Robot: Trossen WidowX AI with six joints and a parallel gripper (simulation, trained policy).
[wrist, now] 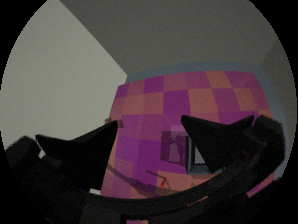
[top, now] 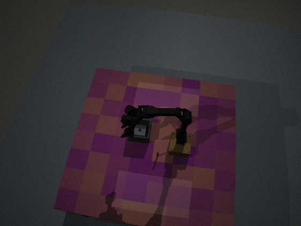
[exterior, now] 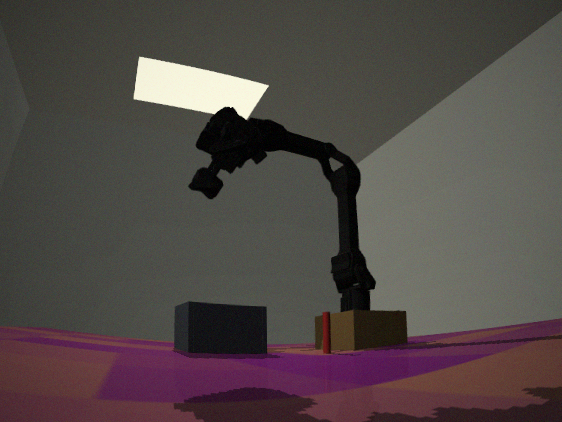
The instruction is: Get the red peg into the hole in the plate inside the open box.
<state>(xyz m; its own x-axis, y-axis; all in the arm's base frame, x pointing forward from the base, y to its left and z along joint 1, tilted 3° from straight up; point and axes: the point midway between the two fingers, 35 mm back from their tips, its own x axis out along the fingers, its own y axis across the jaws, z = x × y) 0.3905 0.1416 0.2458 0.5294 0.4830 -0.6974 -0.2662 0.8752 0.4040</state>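
Now: gripper tip 25 cm past the red peg, 2 cm to the left of it and 29 cm above it. From my gripper tip the other things lie so: dark box 7 cm behind, 17 cm to the right, 30 cm below; grey plate 7 cm behind, 17 cm to the right, 28 cm below.
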